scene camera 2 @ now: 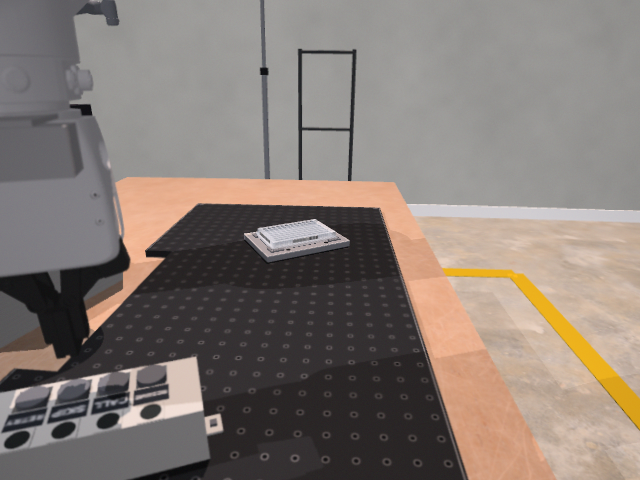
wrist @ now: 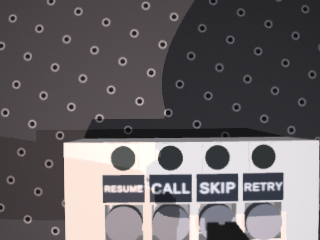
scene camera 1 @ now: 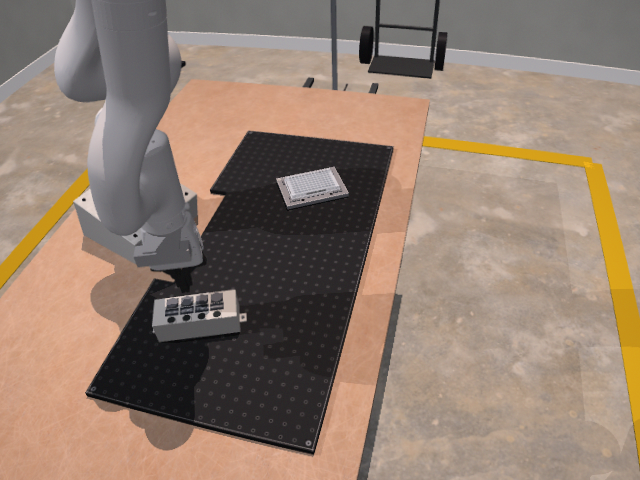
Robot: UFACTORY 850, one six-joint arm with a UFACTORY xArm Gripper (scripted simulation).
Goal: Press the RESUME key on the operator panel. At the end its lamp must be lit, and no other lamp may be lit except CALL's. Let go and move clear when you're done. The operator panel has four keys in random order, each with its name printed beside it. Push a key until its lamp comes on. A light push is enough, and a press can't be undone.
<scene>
same spot on grey operator panel: (scene camera 2: 164,424) = (wrist: 108,142)
</scene>
